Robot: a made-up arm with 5 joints. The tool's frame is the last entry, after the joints.
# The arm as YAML. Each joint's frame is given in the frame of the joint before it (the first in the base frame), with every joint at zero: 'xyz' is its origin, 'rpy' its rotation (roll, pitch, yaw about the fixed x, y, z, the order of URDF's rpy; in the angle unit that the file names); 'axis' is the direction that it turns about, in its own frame. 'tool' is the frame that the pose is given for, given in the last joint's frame.
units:
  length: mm
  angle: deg
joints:
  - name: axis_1
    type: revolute
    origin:
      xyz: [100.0, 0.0, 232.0]
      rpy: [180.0, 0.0, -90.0]
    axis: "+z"
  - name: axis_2
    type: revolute
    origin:
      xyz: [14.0, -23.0, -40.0]
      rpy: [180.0, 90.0, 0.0]
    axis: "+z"
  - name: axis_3
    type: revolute
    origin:
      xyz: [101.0, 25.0, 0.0]
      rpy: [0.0, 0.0, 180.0]
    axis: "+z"
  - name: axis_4
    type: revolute
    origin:
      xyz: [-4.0, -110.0, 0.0]
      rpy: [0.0, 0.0, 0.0]
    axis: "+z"
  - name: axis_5
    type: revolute
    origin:
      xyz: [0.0, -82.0, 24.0]
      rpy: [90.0, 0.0, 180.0]
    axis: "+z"
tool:
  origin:
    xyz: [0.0, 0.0, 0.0]
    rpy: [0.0, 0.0, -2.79]
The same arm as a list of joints. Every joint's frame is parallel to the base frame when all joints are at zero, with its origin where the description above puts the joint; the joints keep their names.
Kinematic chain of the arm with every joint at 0, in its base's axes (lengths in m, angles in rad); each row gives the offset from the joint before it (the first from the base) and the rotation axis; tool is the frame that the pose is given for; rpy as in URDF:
axis_1: xyz 0.1 0 0.232 axis -z
axis_2: xyz 0.023 -0.014 0.04 axis +y
axis_3: xyz 0.025 0 0.101 axis +y
axis_4: xyz 0.11 0 0.004 axis +y
axis_5: xyz 0.082 0.024 0 axis -x
tool: xyz 0 0 0 rpy 1.5708 -1.5221 -1.5708

